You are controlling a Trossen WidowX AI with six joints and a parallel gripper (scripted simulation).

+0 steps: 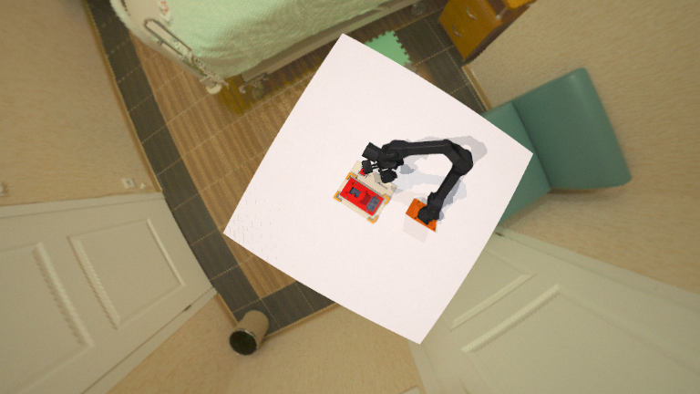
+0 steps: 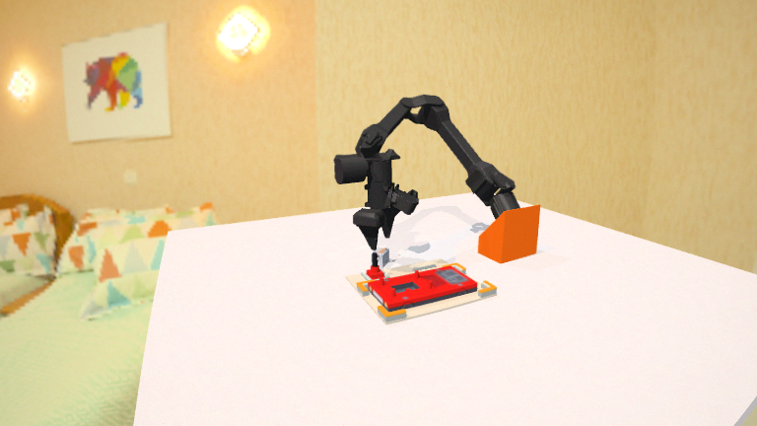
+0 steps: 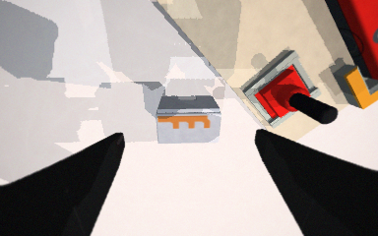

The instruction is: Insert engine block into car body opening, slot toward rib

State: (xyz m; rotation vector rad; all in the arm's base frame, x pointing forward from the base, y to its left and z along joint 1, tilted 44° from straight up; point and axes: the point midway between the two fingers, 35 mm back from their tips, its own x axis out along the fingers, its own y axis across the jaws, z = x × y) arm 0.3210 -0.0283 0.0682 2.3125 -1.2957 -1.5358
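Now: gripper tip 4 cm above the grey engine block.
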